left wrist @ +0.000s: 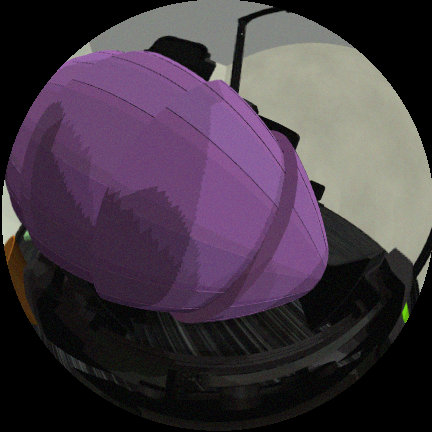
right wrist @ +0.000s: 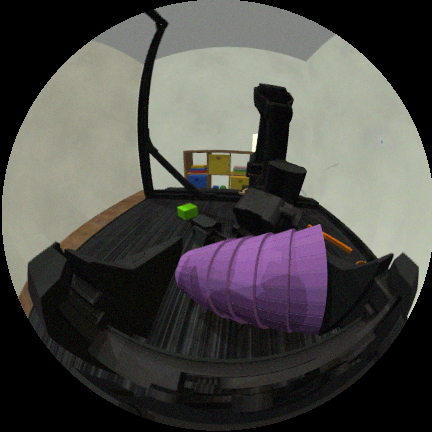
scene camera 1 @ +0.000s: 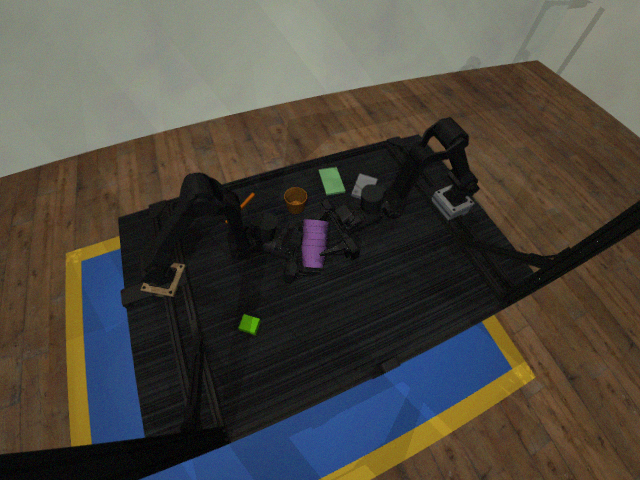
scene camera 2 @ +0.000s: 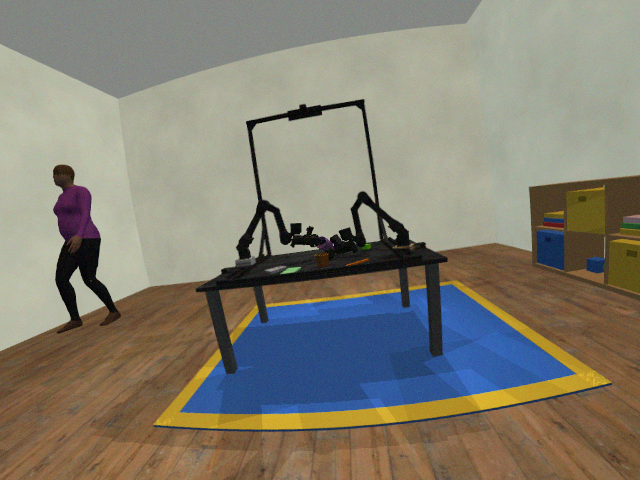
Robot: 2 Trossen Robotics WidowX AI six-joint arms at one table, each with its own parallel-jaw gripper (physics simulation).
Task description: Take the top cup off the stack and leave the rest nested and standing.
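Frame: origin at the left arm's base, x ahead, y left, z up, level; centimetres.
Seen in the pictures: left gripper, fingertip midpoint: (right wrist: 203,308) (scene camera 1: 322,259); right gripper, fingertip midpoint: (left wrist: 233,113) (right wrist: 237,244) (scene camera 1: 312,241) (scene camera 2: 327,240); left arm's base, origin of the base link: (scene camera 1: 162,277) (scene camera 2: 403,245); right arm's base, origin of the base link: (scene camera 1: 454,197) (scene camera 2: 244,258).
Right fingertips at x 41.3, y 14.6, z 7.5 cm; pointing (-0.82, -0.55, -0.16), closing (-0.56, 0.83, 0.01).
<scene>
Pixels of each thing's top centre, then the offset from my right fingertips to it. Level surfaces: height alone.
- purple cup stack, middle of its top: (left wrist: 243,93) (right wrist: 233,236) (scene camera 1: 313,241) dx +0.2, dy -0.2, dz +0.8 cm
- black table, its level: dz -10.4 cm
- orange cup, middle of its top: (scene camera 1: 294,196) (scene camera 2: 322,254) dx -8.6, dy +18.5, dz -4.3 cm
- orange pencil, middle of its top: (right wrist: 329,236) (scene camera 1: 240,207) dx -26.6, dy +14.9, dz -9.4 cm
- green card, middle of its top: (scene camera 1: 331,180) (scene camera 2: 290,270) dx +2.4, dy +32.6, dz -9.4 cm
- grey block, middle of its top: (scene camera 1: 364,186) (scene camera 2: 275,268) dx +14.5, dy +31.5, dz -8.9 cm
- green cube, middle of its top: (scene camera 1: 249,323) (right wrist: 186,206) dx -13.3, dy -23.3, dz -7.6 cm
The purple cup stack (scene camera 1: 314,243) (scene camera 2: 326,245) (left wrist: 160,193) (right wrist: 261,278) lies on its side on the black table (scene camera 1: 366,310), still nested. In the right wrist view its rim points right and its base points left. My left gripper (scene camera 1: 295,253) (scene camera 2: 339,246) is open, close against the stack's left side in scene camera 1, and the stack fills the left wrist view. My right gripper (scene camera 1: 338,238) (scene camera 2: 313,240) (right wrist: 237,244) is open on the stack's other side, and its fingers straddle the stack. I cannot tell whether any finger touches it.
An orange cup (scene camera 1: 295,199) (scene camera 2: 322,259) stands behind the stack, with an orange pencil (scene camera 1: 247,200), a green card (scene camera 1: 331,181), a grey block (scene camera 1: 363,185) and a dark cylinder (scene camera 1: 371,196) nearby. A green cube (scene camera 1: 249,324) (right wrist: 187,211) lies toward the front left.
</scene>
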